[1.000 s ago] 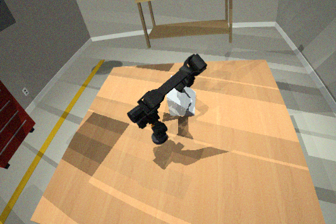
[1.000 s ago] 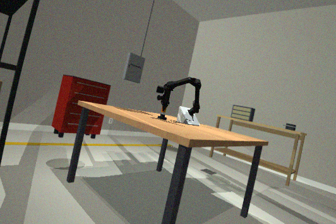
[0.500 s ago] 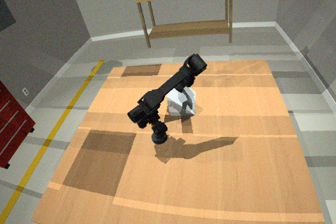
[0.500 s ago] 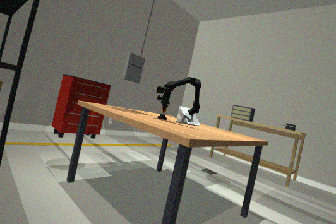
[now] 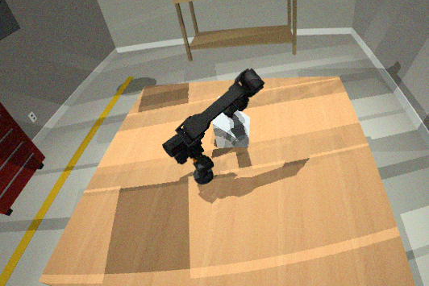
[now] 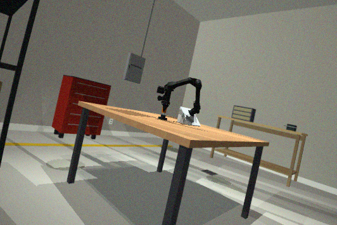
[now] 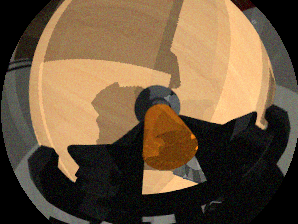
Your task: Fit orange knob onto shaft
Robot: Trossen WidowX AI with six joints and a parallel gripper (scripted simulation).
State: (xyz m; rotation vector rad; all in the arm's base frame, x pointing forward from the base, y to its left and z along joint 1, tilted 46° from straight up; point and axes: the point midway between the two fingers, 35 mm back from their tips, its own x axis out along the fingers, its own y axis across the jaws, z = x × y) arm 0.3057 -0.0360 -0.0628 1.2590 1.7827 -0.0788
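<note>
The orange knob is 3 cm above my gripper tip. The rest, counted from my gripper tip: dark round pedestal 4 cm below.
</note>
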